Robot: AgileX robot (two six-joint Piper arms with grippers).
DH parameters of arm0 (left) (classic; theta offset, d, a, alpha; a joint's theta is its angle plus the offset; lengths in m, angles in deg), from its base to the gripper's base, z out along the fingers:
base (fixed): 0 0 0 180
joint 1: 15.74 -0.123 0 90
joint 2: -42.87 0 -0.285 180
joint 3: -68.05 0 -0.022 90
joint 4: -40.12 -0.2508 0 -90
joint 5: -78.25 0 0.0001 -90
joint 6: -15.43 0.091 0 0
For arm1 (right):
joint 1: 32.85 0.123 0 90
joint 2: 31.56 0 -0.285 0
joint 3: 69.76 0 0.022 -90
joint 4: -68.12 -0.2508 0 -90
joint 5: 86.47 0 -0.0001 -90
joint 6: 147.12 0.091 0 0
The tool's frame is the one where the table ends.
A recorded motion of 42 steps. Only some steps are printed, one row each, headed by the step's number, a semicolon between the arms.
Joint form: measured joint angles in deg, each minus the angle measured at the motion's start. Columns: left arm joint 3, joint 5, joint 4, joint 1, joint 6, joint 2; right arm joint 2, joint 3, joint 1, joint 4, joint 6, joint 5.
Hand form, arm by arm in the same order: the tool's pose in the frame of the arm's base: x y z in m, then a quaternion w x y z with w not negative. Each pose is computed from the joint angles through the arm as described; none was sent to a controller.
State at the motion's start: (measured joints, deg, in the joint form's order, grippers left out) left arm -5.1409 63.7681 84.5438 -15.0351 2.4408 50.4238; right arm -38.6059 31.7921 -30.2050 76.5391 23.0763 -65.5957
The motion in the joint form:
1: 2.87 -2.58 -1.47 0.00 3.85 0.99; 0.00 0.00 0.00 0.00 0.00 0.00
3: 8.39 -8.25 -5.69 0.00 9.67 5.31; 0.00 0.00 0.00 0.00 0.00 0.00
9: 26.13 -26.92 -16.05 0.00 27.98 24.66; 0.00 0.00 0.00 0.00 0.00 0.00
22: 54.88 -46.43 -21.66 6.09 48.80 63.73; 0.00 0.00 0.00 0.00 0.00 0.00
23: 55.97 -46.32 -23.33 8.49 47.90 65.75; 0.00 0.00 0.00 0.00 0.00 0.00
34: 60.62 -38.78 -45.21 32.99 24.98 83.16; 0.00 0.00 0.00 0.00 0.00 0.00
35: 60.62 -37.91 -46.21 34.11 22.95 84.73; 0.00 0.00 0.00 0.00 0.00 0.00
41: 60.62 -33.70 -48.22 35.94 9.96 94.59; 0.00 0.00 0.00 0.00 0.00 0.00
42: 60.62 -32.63 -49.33 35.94 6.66 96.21; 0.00 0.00 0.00 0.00 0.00 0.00
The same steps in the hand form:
1: 0.0489 -0.0189 0.2329 0.59386 -0.23834 0.67545 -0.36646; 0.0529 -0.0023 0.1742 0.59259 -0.12557 0.78944 -0.09923
3: 0.0500 -0.0227 0.2526 0.59321 -0.16945 0.72111 -0.31526; 0.0529 -0.0023 0.1742 0.59259 -0.12557 0.78944 -0.09923
9: 0.0777 -0.0296 0.3038 0.50489 0.03624 0.84543 -0.17036; 0.0529 -0.0023 0.1742 0.59259 -0.12557 0.78944 -0.09923
22: 0.1988 -0.0547 0.3436 0.28948 0.29888 0.90102 -0.12259; 0.0529 -0.0023 0.1742 0.59259 -0.12557 0.78944 -0.09923
23: 0.2054 -0.0622 0.3411 0.27670 0.31411 0.90043 -0.11831; 0.0529 -0.0023 0.1742 0.59259 -0.12557 0.78944 -0.09923
34: 0.2409 -0.1594 0.2882 0.20077 0.38277 0.90119 -0.03216; 0.0529 -0.0023 0.1742 0.59259 -0.12557 0.78944 -0.09923
35: 0.2431 -0.1663 0.2808 0.19562 0.37972 0.90373 -0.02879; 0.0529 -0.0023 0.1742 0.59259 -0.12557 0.78944 -0.09923
41: 0.2624 -0.1896 0.2299 0.14920 0.30318 0.94086 -0.02438; 0.0529 -0.0023 0.1742 0.59259 -0.12557 0.78944 -0.09923
42: 0.2668 -0.1914 0.2212 0.14673 0.28198 0.94792 -0.01990; 0.0529 -0.0023 0.1742 0.59259 -0.12557 0.78944 -0.09923

